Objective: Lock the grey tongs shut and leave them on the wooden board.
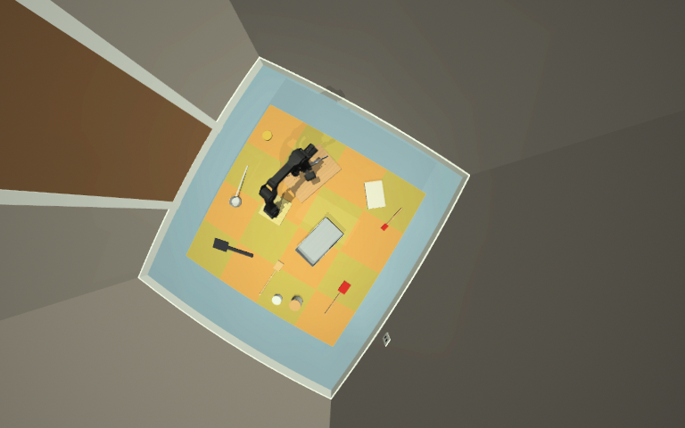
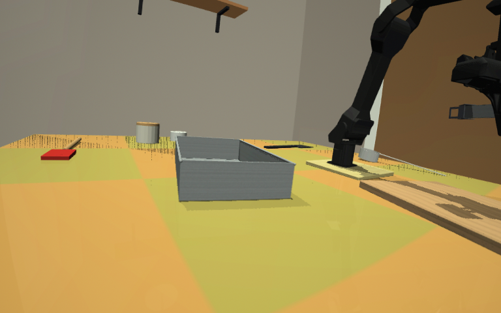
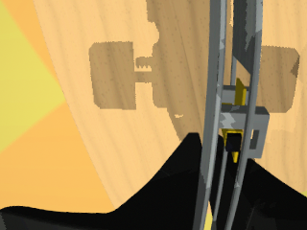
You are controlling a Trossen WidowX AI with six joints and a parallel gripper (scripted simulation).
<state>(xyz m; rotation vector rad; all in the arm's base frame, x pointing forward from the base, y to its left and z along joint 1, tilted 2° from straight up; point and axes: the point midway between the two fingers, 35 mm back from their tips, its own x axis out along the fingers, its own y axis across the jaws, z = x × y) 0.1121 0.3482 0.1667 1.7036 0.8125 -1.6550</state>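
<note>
The thin tong arm is 40 mm above my gripper tip, 20 mm to the left of it and 20 mm ahead of it. From my gripper tip the other things lie so: yellow lock piece (40 mm above, 20 mm to the right, 20 mm behind); then white block (460 mm ahead, 120 mm below, 50 mm to the left); then wooden board (130 mm below).
</note>
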